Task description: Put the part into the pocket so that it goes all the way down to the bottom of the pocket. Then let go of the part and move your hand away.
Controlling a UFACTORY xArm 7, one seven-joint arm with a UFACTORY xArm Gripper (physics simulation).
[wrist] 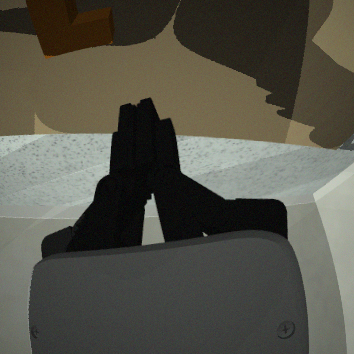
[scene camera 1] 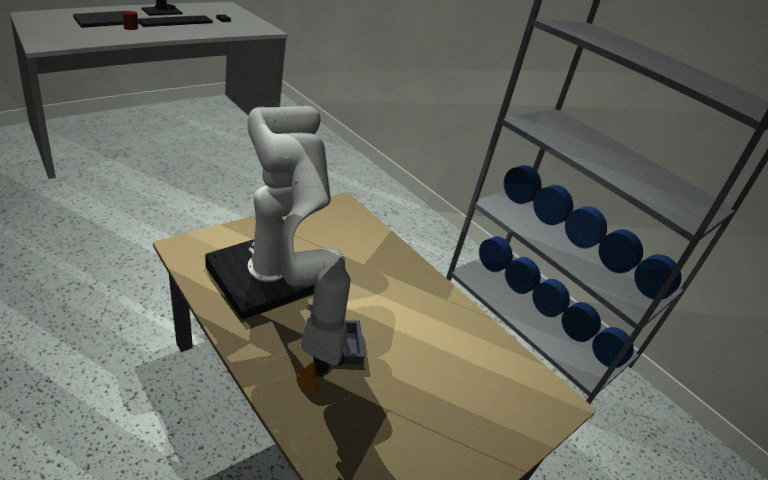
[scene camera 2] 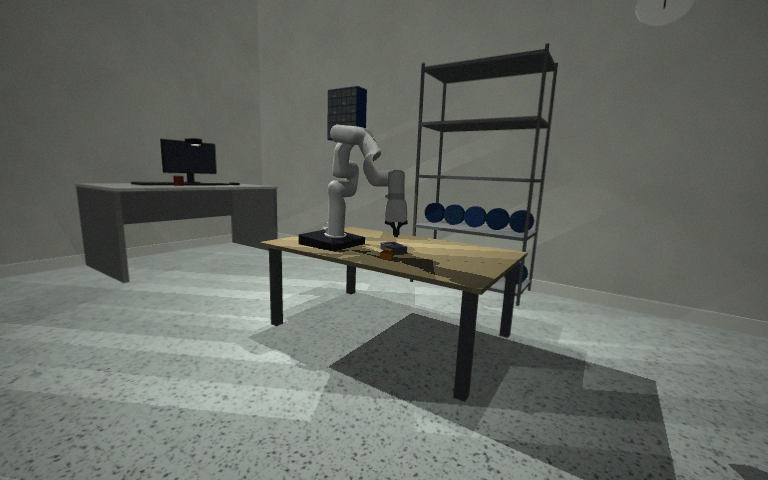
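Where they show: gripper, fingertip midpoint: (wrist: 144, 118) (scene camera 1: 321, 372) (scene camera 2: 396, 236); arm's base, link origin: (scene camera 1: 267, 267) (scene camera 2: 335, 235).
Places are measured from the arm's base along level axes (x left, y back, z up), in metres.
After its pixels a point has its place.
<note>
The orange angled part (scene camera 1: 308, 378) @(z -0.017, x -0.181, y -0.397 m) (scene camera 2: 386, 255) @(z -0.027, x -0.192, y -0.401 m) (wrist: 70, 31) @(z -0.017, x -0.173, y -0.394 m) lies on the wooden table outside the pocket. In the wrist view it shows at the top left, cut off by the frame's edge. The grey tray with the pocket (scene camera 1: 355, 357) @(z -0.015, x -0.032, y -0.426 m) (scene camera 2: 394, 248) stands on the table beside the part, partly hidden behind the arm in the first scene view. My gripper (scene camera 1: 320, 370) @(z 0.069, x -0.195, y -0.447 m) (scene camera 2: 395, 233) @(z 0.069, x -0.195, y -0.447 m) (wrist: 144, 118) @(z 0.069, x -0.195, y -0.447 m) is shut with its fingertips together and empty. It is above the table, apart from the part. The pocket's floor is partly hidden by the arm.
The arm's black base plate (scene camera 1: 226, 283) @(z -0.004, x -0.144, y 0.019 m) (scene camera 2: 311, 242) @(z -0.024, x -0.144, y 0.064 m) is on the wooden table (scene camera 1: 441, 362) @(z -0.047, x 0.174, y -0.588 m) (scene camera 2: 453, 254) @(z -0.047, x 0.098, y -0.664 m). A shelf rack (scene camera 1: 490, 164) (scene camera 2: 419, 141) with blue discs stands behind the table. A grey desk (scene camera 1: 113, 42) (scene camera 2: 101, 226) is at the back left.
</note>
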